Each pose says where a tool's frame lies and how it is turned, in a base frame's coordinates. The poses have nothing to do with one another.
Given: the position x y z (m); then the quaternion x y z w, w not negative.
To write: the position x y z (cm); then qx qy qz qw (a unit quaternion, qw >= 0). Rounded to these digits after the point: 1 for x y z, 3 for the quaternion.
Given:
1: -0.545 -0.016 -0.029 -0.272 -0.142 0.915 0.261
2: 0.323 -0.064 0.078 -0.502 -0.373 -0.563 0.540
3: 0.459 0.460 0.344 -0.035 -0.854 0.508 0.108
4: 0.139 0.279 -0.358 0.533 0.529 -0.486 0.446
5: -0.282 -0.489 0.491 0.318 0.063 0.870 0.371
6: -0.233 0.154 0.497 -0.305 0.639 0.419 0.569
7: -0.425 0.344 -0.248 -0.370 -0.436 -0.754 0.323
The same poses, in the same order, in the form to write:
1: -54.5 -1.6 -2.9 -0.272 -0.142 0.915 0.261
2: 32.3 -6.4 7.8 -0.502 -0.373 -0.563 0.540
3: 45.9 46.0 34.4 -0.035 -0.854 0.508 0.108
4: 13.9 27.9 -35.8 0.533 0.529 -0.486 0.446
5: -28.2 -48.9 49.1 0.318 0.063 0.870 0.371
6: -23.3 15.4 49.7 -0.305 0.639 0.419 0.569
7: -42.5 34.4 -24.8 -0.370 -0.436 -0.754 0.323
